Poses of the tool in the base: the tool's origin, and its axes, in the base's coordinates. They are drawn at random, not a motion.
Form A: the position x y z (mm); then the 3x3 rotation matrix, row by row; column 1 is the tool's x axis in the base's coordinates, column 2 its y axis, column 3 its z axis. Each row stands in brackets.
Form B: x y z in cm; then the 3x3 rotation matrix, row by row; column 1 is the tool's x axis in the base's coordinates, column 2 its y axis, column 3 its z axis. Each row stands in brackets. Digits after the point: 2 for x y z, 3 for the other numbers.
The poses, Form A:
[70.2, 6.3, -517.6], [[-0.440, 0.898, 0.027], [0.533, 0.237, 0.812], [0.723, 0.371, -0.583]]
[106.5, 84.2, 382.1], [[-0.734, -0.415, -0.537], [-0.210, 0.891, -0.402], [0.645, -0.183, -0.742]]
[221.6, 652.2, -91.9], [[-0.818, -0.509, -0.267], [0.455, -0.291, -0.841], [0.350, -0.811, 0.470]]
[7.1, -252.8, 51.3], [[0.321, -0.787, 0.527], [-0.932, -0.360, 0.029], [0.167, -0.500, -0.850]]
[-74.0, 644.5, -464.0], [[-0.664, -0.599, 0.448], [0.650, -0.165, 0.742], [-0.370, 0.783, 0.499]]
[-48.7, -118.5, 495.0], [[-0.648, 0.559, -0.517], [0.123, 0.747, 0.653], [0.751, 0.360, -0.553]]
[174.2, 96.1, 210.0], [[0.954, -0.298, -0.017], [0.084, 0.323, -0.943], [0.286, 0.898, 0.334]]
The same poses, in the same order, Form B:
[7.02, 0.63, -51.76], [[-0.440, 0.898, 0.027], [0.533, 0.237, 0.812], [0.723, 0.371, -0.583]]
[10.65, 8.42, 38.21], [[-0.734, -0.415, -0.537], [-0.210, 0.891, -0.402], [0.645, -0.183, -0.742]]
[22.16, 65.22, -9.19], [[-0.818, -0.509, -0.267], [0.455, -0.291, -0.841], [0.350, -0.811, 0.470]]
[0.71, -25.28, 5.13], [[0.321, -0.787, 0.527], [-0.932, -0.360, 0.029], [0.167, -0.500, -0.850]]
[-7.40, 64.45, -46.40], [[-0.664, -0.599, 0.448], [0.650, -0.165, 0.742], [-0.370, 0.783, 0.499]]
[-4.87, -11.85, 49.50], [[-0.648, 0.559, -0.517], [0.123, 0.747, 0.653], [0.751, 0.360, -0.553]]
[17.42, 9.61, 21.00], [[0.954, -0.298, -0.017], [0.084, 0.323, -0.943], [0.286, 0.898, 0.334]]

